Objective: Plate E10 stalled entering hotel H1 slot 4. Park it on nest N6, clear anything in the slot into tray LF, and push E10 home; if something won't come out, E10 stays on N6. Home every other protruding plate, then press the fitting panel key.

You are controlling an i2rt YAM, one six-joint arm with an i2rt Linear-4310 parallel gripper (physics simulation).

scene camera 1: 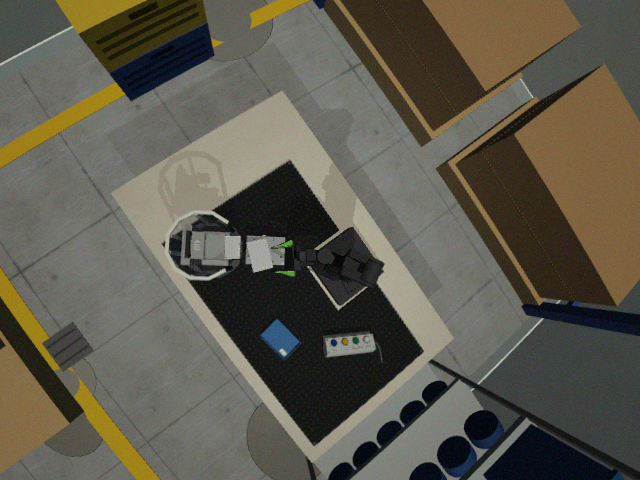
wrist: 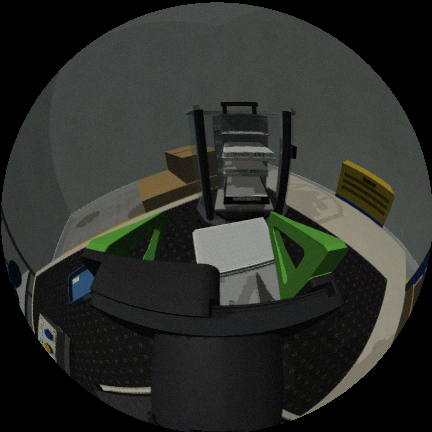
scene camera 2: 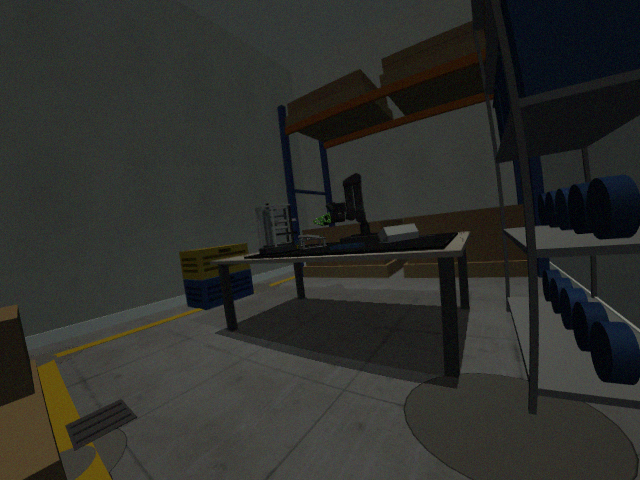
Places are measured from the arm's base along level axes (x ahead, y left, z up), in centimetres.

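Pixels of known places: gripper, fingertip midpoint: (scene camera 1: 273, 259) (wrist: 216, 217) (scene camera 2: 315, 220); arm's base at its link origin: (scene camera 2: 365, 235).
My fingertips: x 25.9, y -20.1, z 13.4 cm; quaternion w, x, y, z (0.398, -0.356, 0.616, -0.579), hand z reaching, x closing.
For each thing: its top centre in the pictures, then the offset to it from my fingertips. Level surfaces: height alone.
- pale plate at its top centre: (wrist: 235, 238) (scene camera 1: 259, 255) dz -8.2, dx +3.9, dy -4.4 cm
- hotel at its top centre: (wrist: 240, 99) (scene camera 1: 200, 243) (scene camera 2: 273, 203) dz +13.7, dx +19.6, dy -16.5 cm
- bright plate at its top centre: (wrist: 244, 145) (scene camera 1: 222, 246) dz +2.9, dx +14.6, dy -13.3 cm
- lower plate at its top centre: (wrist: 244, 182) dz -5.2, dx +14.7, dy -13.2 cm
- panel at its top centre: (scene camera 1: 352, 347) (scene camera 2: 397, 225) dz -8.8, dx -11.5, dy +49.8 cm
- blue tray-like object at its top centre: (wrist: 82, 278) (scene camera 1: 280, 339) (scene camera 2: 347, 244) dz -15.4, dx +13.5, dy +32.2 cm
- black mat at its surface level: dz -17.2 cm
My gripper (scene camera 1: 275, 259) (scene camera 2: 315, 221) (wrist: 216, 217) is open and empty, its green fingers pointing at the hotel. A pale plate (scene camera 1: 259, 254) (wrist: 232, 246) lies askew on a grey stand (scene camera 1: 279, 241) (wrist: 250, 287) in front of the hotel, below and beyond the fingers. The hotel (scene camera 1: 199, 248) (scene camera 2: 266, 227) (wrist: 200, 160) holds stacked plates. One bright plate (scene camera 1: 232, 246) (wrist: 247, 151) sticks out toward me; a lower plate (wrist: 245, 186) shows beneath it. The panel (scene camera 1: 348, 346) (scene camera 2: 398, 233) (wrist: 47, 337) has blue, yellow, green and white keys. Labels are unreadable.
A blue tray-like object (scene camera 1: 279, 338) (wrist: 81, 286) lies on the black mat (scene camera 1: 242, 304), left of the gripper in the wrist view. Dark uprights stand either side of the hotel front. A curved white rail surrounds the hotel in the overhead view. A cable leaves the panel's end.
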